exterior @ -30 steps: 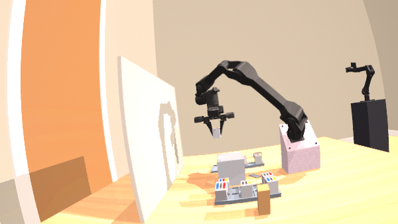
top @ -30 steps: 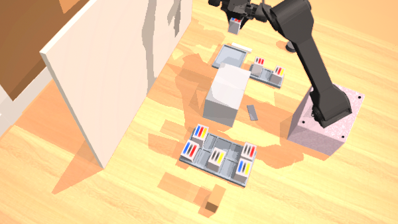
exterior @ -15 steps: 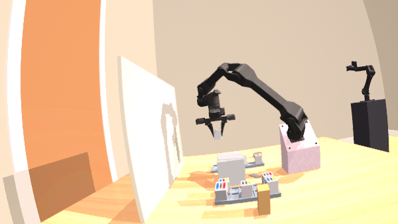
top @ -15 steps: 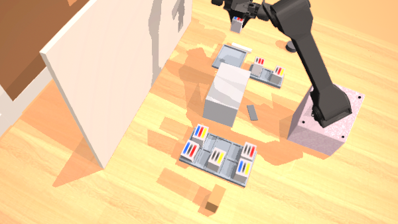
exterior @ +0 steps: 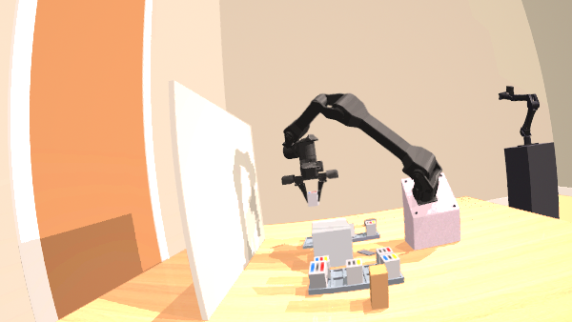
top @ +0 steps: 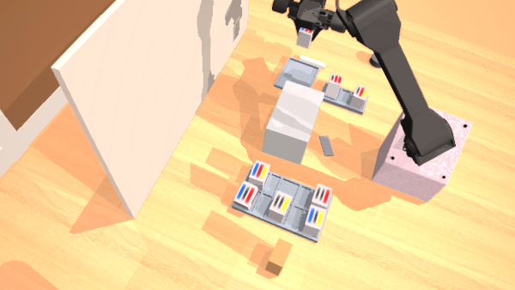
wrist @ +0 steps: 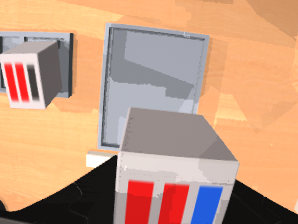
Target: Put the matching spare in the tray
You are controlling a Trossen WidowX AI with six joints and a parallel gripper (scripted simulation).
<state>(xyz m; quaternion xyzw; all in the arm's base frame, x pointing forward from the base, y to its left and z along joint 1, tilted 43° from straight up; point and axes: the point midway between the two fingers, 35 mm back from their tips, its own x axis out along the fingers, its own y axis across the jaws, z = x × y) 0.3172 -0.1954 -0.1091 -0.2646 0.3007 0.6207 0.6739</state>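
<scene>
The grey tray lies 140 mm below my gripper tip. Also, from my gripper tip: white mounted unit: 210 mm to the left, 90 mm below, 40 mm behind; then small rack: 150 mm behind, 130 mm below, 30 mm to the left; then black puck: 220 mm behind, 160 mm to the right, 130 mm below.
</scene>
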